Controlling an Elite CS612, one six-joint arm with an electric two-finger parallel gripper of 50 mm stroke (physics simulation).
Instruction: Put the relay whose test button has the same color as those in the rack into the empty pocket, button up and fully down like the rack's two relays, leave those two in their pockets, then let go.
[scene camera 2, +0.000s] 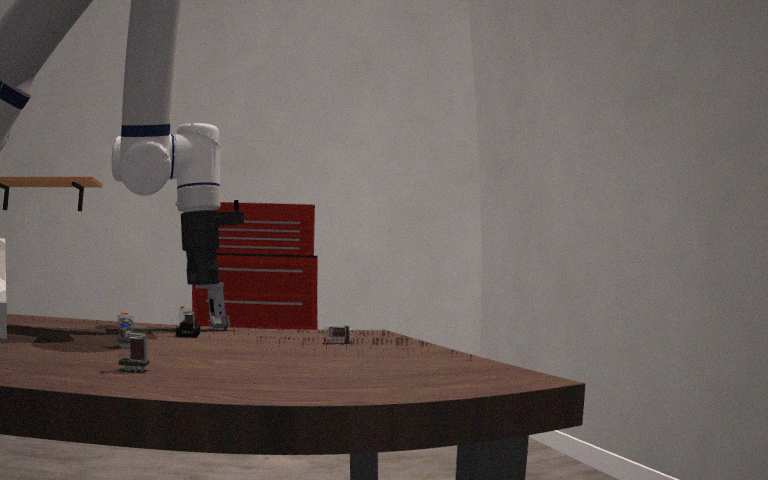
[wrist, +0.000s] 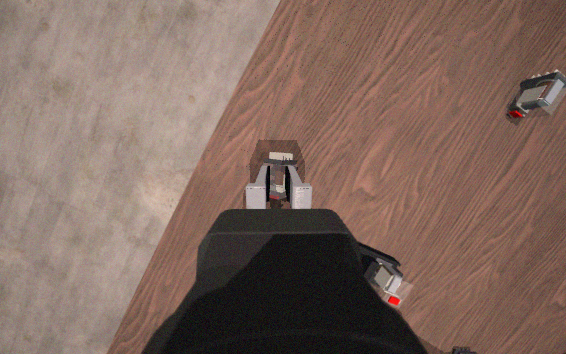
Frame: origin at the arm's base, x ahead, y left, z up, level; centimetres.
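Seen in the pictures: gripper, fingertip midpoint: (scene camera 2: 217, 316) (wrist: 277, 176).
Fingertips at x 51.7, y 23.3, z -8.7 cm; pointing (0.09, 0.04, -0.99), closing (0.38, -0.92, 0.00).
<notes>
A point is followed by its place in that frame.
My gripper (scene camera 2: 219, 326) @(x 51.7, y 23.3, z -8.7 cm) (wrist: 277, 176) @(x 51.7, y 23.3, z -8.7 cm) is shut on a relay (wrist: 278, 176) @(x 51.9, y 23.3, z -7.9 cm) low over the table near its edge. The relay has a clear case, a dark base and a red test button towards the gripper body; in the scene view the fingers mostly hide it. The black rack (scene camera 2: 188, 331) @(x 46.3, y 7.8, z -10.4 cm) stands left of the fingers in the scene view. A relay with a red button (wrist: 394, 300) @(x 45.4, y 8.4, z -6.4 cm) shows beside the gripper body in the wrist view, with a dark strip behind it; the gripper body hides the rest there. The pockets cannot be made out.
A relay with a red button (scene camera 2: 338, 335) @(x 70.0, y 0.5, z -9.9 cm) (wrist: 539, 96) @(x 69.2, y 2.7, z -8.7 cm) lies on its side on the table (scene camera 2: 317, 379) @(x 59.7, y -31.3, z -11.2 cm) (wrist: 425, 175) @(x 58.1, y 7.6, z -11.2 cm). A relay (scene camera 2: 137, 348) @(x 42.6, y -30.0, z -8.9 cm) stands nearer the scene camera. Relays with an orange button (scene camera 2: 124, 314) @(x 38.2, y -11.3, z -6.9 cm) and a blue button (scene camera 2: 125, 326) @(x 41.4, y -29.3, z -7.0 cm) stand behind it. A red tool cabinet (scene camera 2: 269, 288) is behind.
</notes>
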